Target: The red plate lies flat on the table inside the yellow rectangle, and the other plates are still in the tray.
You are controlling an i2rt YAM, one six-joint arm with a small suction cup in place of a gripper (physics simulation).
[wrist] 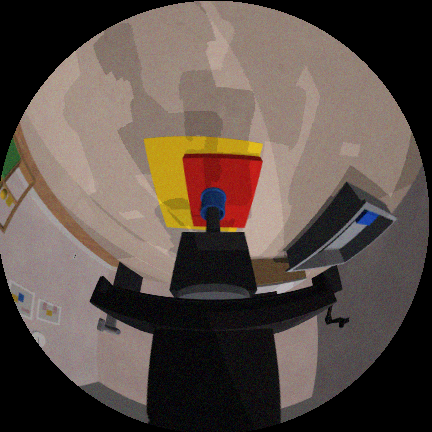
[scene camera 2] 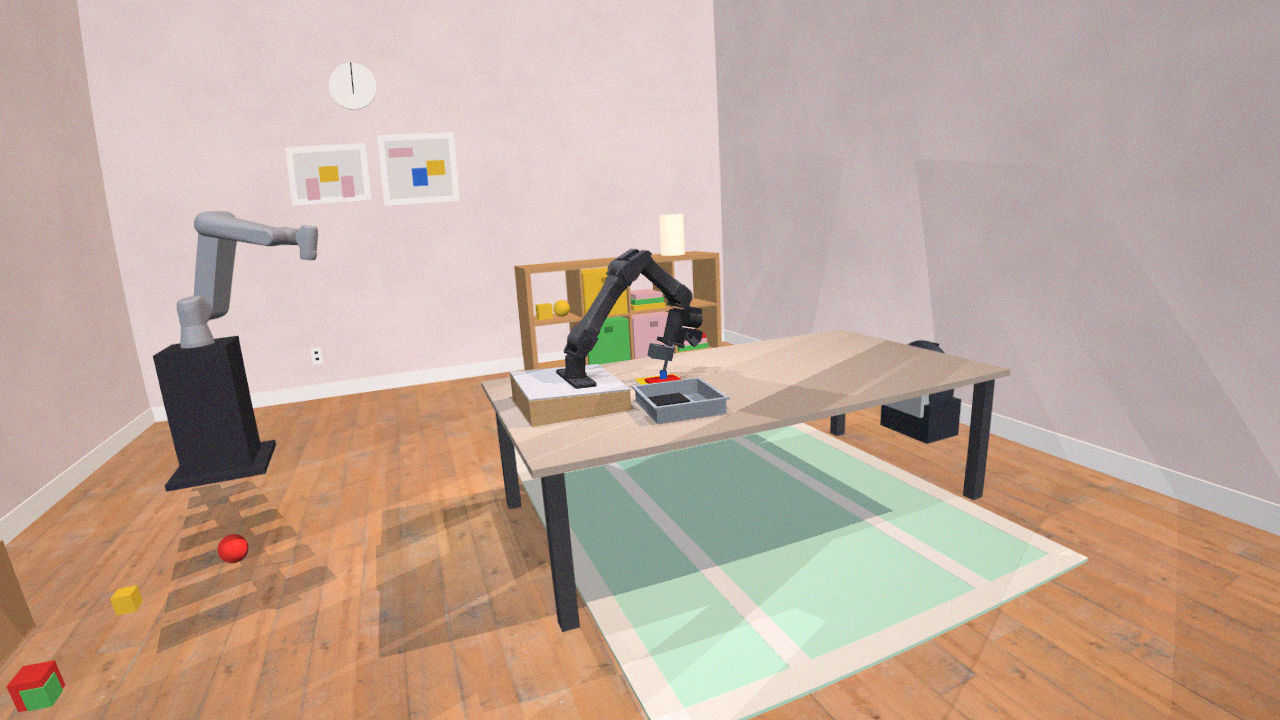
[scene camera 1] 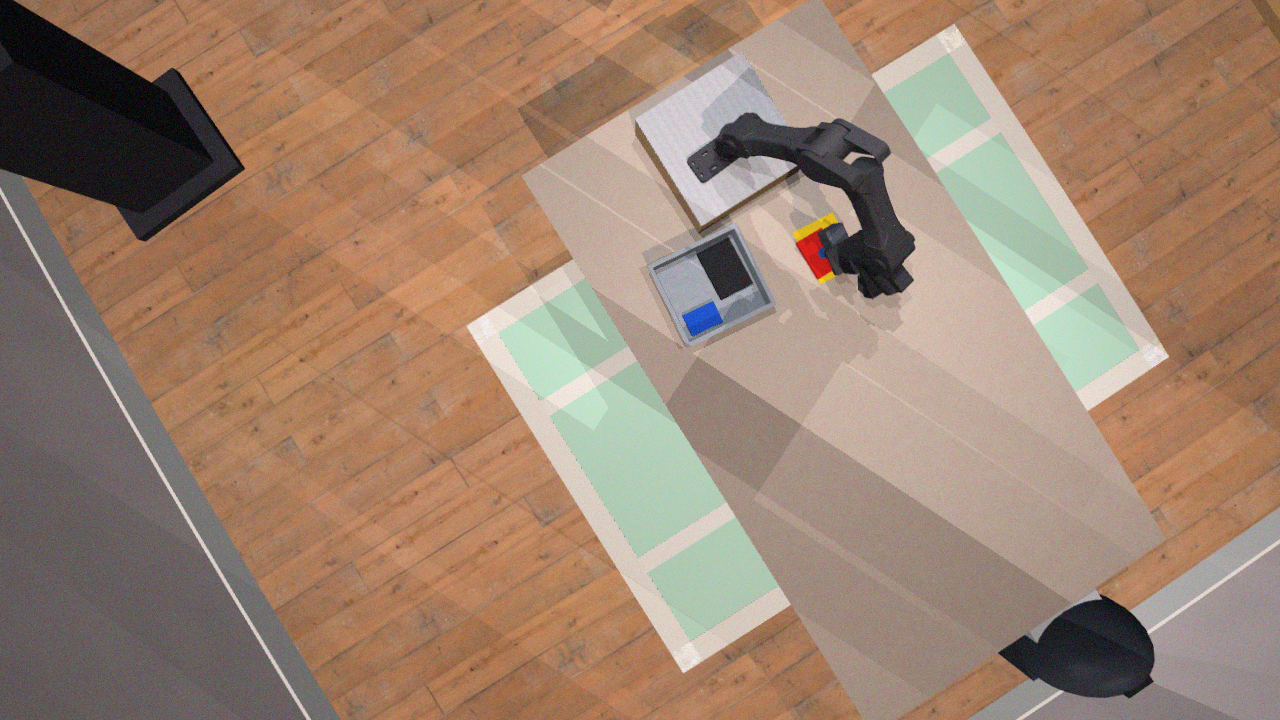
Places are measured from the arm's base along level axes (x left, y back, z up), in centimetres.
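Where they show: hand, its tool point: (wrist: 212,194) (scene camera 2: 662,380) (scene camera 1: 822,252); arm's base, origin of its link: (scene camera 2: 575,379) (scene camera 1: 727,148).
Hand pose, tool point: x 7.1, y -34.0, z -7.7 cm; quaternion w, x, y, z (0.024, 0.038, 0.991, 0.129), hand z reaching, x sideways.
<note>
Things, the pixels of their top centre, and the offset from my tool point. "spot": a spot on its surface instead. Level surfaces: height alone.
- red plate, centre of its top: (wrist: 220,199) (scene camera 1: 820,253) (scene camera 2: 662,378) dx -0.9, dy +0.1, dz +0.8 cm
- yellow rectangle, a spot on its surface: (wrist: 165,177) spot: dx +5.2, dy -2.9, dz -0.2 cm
- grey tray, centre of its top: (scene camera 1: 711,285) (wrist: 351,246) (scene camera 2: 678,391) dx -29.1, dy +9.3, dz +4.7 cm
- black plate, centre of its top: (scene camera 1: 725,268) (scene camera 2: 664,399) dx -23.1, dy +11.1, dz +1.0 cm
- blue plate, centre of its top: (scene camera 1: 702,318) (wrist: 370,216) dx -35.1, dy +4.0, dz +1.0 cm
- long table, height of its surface: dz -0.3 cm
The red plate (scene camera 1: 810,255) (scene camera 2: 663,379) (wrist: 235,181) hangs flat on my blue suction cup (scene camera 1: 825,253) (scene camera 2: 663,367) (wrist: 212,199). It is low over the yellow rectangle (scene camera 1: 817,225) (wrist: 165,177) on the table and covers the rectangle's right part in the wrist view. I cannot tell whether the plate touches the table. The grey tray (scene camera 1: 669,307) (scene camera 2: 685,410) (wrist: 322,257) stands to one side of the rectangle. In it lie a black plate (scene camera 1: 725,266) (scene camera 2: 673,395) and a blue plate (scene camera 1: 702,317) (wrist: 366,217).
The arm's base stands on a white-topped box (scene camera 1: 689,125) (scene camera 2: 573,407) at the table's end, next to the tray. The long table (scene camera 1: 895,429) stands on a green rug. A wooden shelf (scene camera 2: 527,305) stands behind the table by the wall.
</note>
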